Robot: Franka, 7 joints.
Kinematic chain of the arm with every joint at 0, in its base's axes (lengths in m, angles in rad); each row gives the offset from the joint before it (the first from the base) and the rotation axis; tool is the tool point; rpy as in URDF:
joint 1: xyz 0 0 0.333 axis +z
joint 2: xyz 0 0 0 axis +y
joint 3: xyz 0 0 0.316 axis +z
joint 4: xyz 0.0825 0 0 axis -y
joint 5: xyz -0.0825 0 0.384 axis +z
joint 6: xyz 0 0 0 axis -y
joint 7: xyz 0.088 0 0 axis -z
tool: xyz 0 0 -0.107 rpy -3.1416 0 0
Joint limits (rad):
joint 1: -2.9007..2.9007
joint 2: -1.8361..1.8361
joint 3: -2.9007..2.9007
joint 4: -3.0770..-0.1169
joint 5: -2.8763..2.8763
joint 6: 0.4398..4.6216
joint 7: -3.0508..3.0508
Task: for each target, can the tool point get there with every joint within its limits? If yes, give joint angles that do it. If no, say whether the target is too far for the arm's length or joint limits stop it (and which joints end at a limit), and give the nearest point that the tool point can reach.
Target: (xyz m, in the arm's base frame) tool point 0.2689 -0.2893 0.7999
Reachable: yes | joints 0.1743 -0.2483 -0.9780 -1.2745 0.6384 0.8612 -2.3623
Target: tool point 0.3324 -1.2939 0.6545
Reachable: no: too far | nearest point 0.2075 -0.8078 0.5337 | short by 0.516 m
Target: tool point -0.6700 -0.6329 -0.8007
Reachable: no: too far | nearest point -0.4181 -0.3949 -0.2735 | short by 0.631 m
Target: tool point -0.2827 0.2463 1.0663
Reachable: yes | joints 0.2304 -0.2718 1.9040 -0.7256 0.9731 3.3055 1.3613
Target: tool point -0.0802 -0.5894 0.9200
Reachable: yes | joints -2.2847 0.7976 1.5911 -0.6545 -1.6029 2.9478 -1.7990
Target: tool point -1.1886 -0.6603 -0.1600
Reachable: no: too far | nearest point -0.7050 -0.3917 0.0406 | short by 0.588 m
